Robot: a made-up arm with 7 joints.
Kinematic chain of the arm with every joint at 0, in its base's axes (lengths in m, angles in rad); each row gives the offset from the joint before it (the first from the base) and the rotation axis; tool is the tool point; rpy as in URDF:
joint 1: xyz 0 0 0.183 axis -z
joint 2: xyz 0 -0.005 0.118 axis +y
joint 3: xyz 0 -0.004 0.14 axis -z
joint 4: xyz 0 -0.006 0.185 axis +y
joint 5: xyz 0 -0.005 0.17 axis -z
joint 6: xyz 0 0 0.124 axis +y
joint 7: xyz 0 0 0.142 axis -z
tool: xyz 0 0 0 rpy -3.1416 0 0
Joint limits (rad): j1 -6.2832..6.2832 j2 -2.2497..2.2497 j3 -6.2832..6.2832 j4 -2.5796..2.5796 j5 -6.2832..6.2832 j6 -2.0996..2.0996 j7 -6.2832..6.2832
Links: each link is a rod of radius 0.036 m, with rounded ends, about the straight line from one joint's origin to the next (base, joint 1, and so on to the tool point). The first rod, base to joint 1, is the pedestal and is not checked.
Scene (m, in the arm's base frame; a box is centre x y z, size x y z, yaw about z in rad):
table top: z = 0
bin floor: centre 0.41 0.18 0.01 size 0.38 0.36 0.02 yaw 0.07
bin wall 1: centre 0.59 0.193 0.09 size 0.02 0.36 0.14 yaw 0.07
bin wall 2: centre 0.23 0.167 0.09 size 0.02 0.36 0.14 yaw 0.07
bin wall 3: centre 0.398 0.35 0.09 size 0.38 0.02 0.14 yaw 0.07
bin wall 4: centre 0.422 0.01 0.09 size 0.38 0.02 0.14 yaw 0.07
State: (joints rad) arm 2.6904 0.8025 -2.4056 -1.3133 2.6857 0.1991 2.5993
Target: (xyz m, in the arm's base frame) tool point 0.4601 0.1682 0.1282
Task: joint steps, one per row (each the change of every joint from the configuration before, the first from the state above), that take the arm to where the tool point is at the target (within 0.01 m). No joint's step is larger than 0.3 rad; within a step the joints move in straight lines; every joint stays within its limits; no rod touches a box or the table.
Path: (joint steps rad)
1: -0.2777 0.0113 -0.2095 -0.0345 -0.0192 0.0361 0.0000
2: -0.2778 0.0113 -0.2095 -0.0344 -0.0192 0.0360 0.0000
3: -0.2777 0.0113 -0.2095 -0.0345 -0.0193 0.0361 0.0000
4: -0.2778 0.0113 -0.2094 -0.0345 -0.0192 0.0361 0.0000
5: -0.2777 0.0113 -0.2095 -0.0344 -0.0192 0.0361 0.0000
6: -0.2778 0.0113 -0.2095 -0.0345 -0.0192 0.0360 0.0000
7: -0.2777 0.0113 -0.2095 -0.0345 -0.0192 0.0361 0.0000
8: -0.2778 0.0113 -0.2095 -0.0345 -0.0193 0.0361 0.0000
9: -0.0700 0.1677 0.1017 0.0305 0.0094 -0.0615 0.0000
10: -0.0701 0.1678 0.1018 0.0304 0.0093 -0.0614 0.0000

